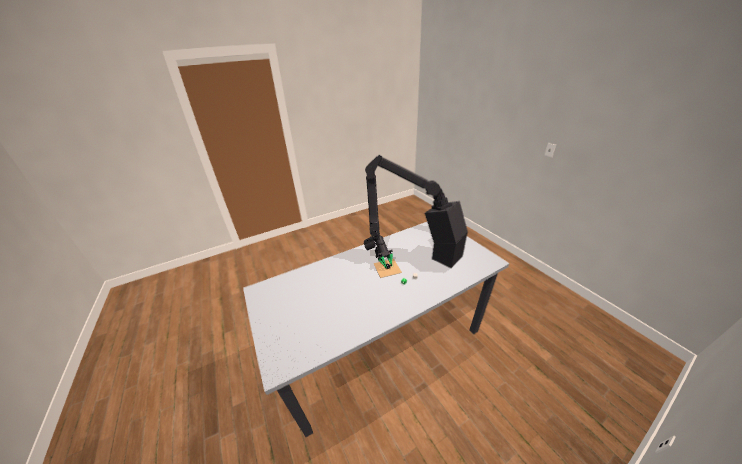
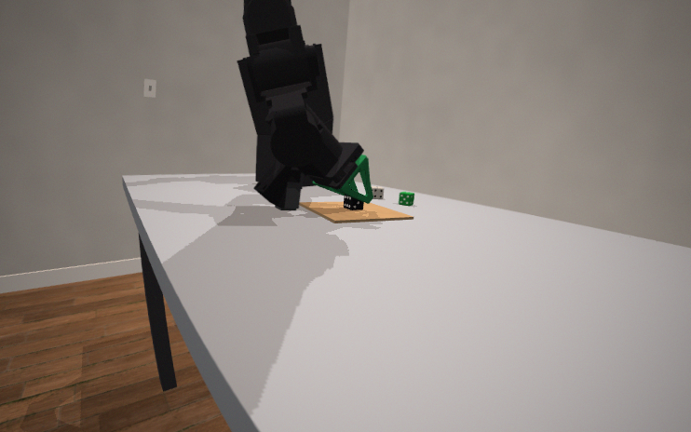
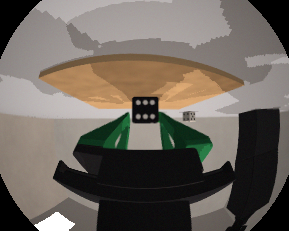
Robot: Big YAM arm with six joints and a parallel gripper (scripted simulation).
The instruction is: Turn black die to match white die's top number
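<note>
Now: hand 10 mm to the left of the black die and 10 mm above it. The rest, counted from my hand: tan mat 20 mm below, 10 mm to the right; green die 140 mm to the left, 40 mm behind, 10 mm below; white die 130 mm to the left, 120 mm behind, 10 mm below.
</note>
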